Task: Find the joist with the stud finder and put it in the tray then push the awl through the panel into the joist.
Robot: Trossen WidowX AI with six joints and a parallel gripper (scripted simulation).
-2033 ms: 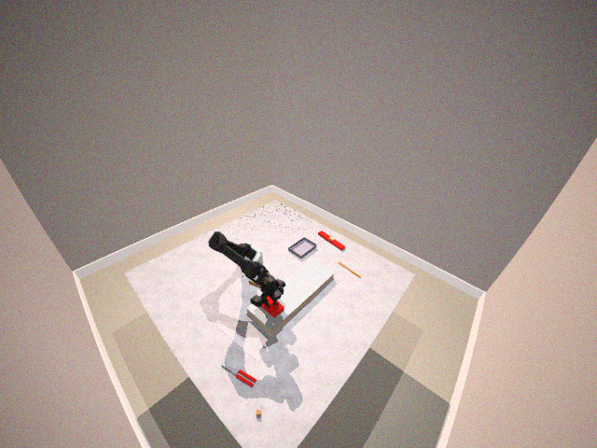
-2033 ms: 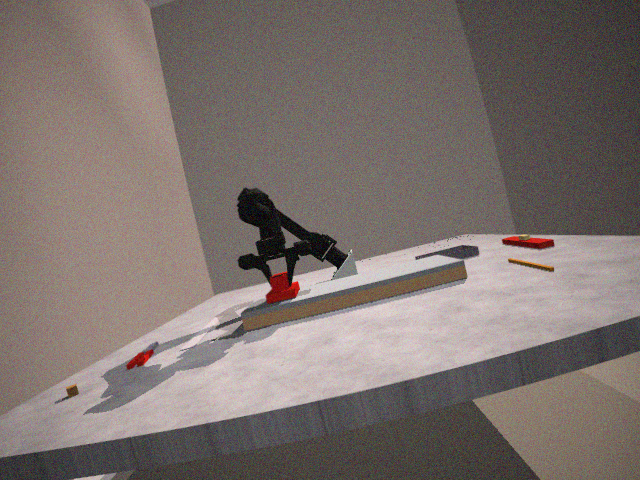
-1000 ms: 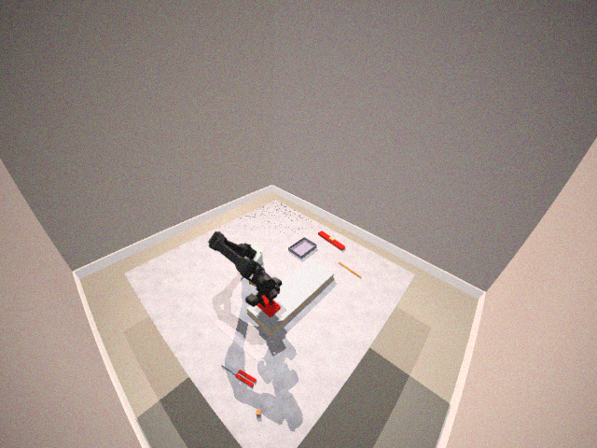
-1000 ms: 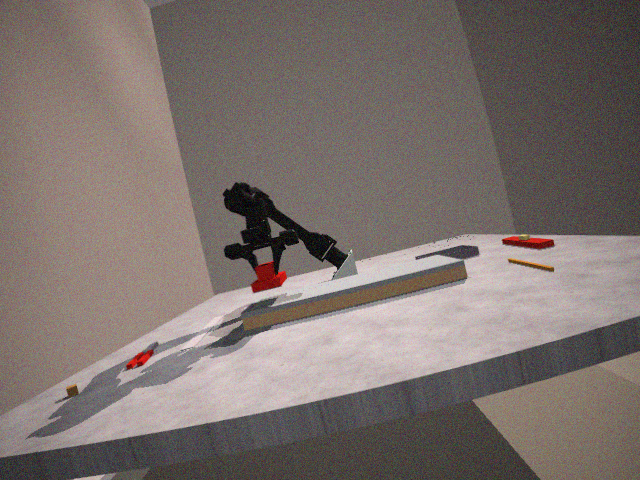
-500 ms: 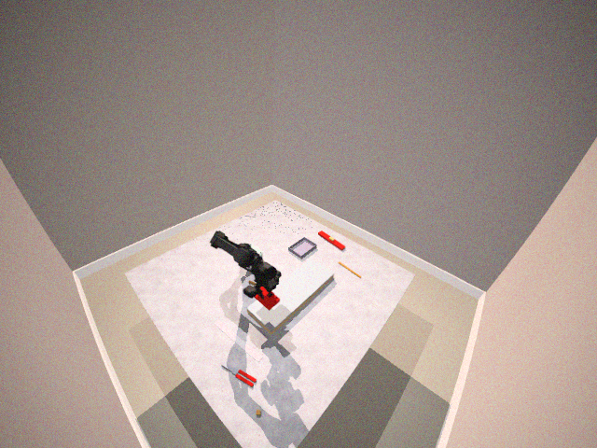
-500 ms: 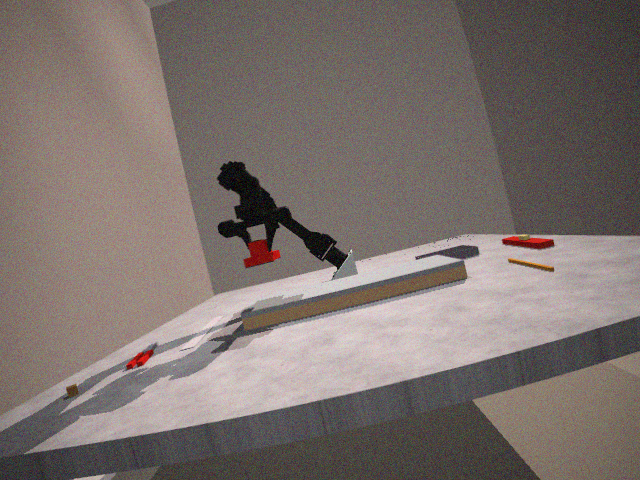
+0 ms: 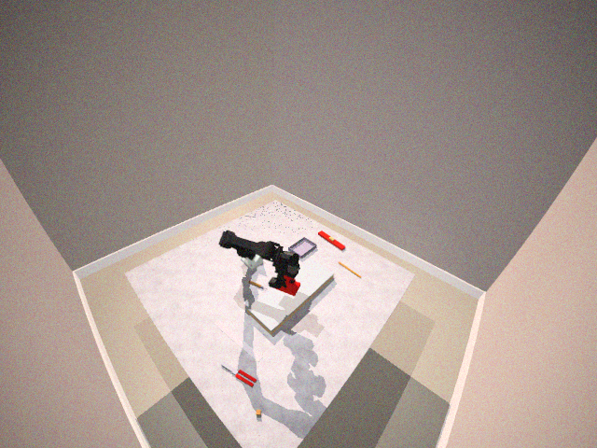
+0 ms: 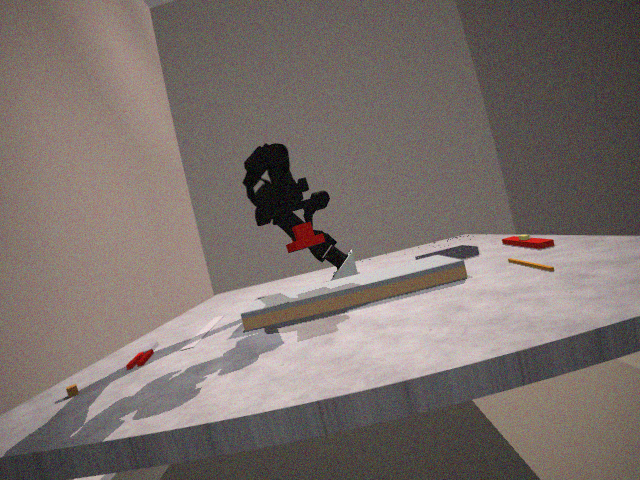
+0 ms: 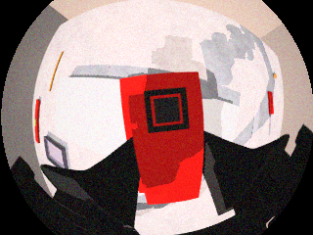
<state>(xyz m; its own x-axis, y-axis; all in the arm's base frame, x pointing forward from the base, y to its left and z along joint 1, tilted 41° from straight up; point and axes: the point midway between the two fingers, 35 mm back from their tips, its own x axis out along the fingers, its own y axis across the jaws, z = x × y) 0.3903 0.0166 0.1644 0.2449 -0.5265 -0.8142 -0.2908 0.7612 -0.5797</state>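
Right now the square indicator is 30 mm above my gripper tip and 20 mm ahead of it. Also, from my gripper tip: red stud finder: 20 mm above, 10 mm ahead; awl: 190 mm behind, 160 mm below, 20 mm to the right; grey tray: 410 mm to the left, 240 mm behind, 160 mm below.
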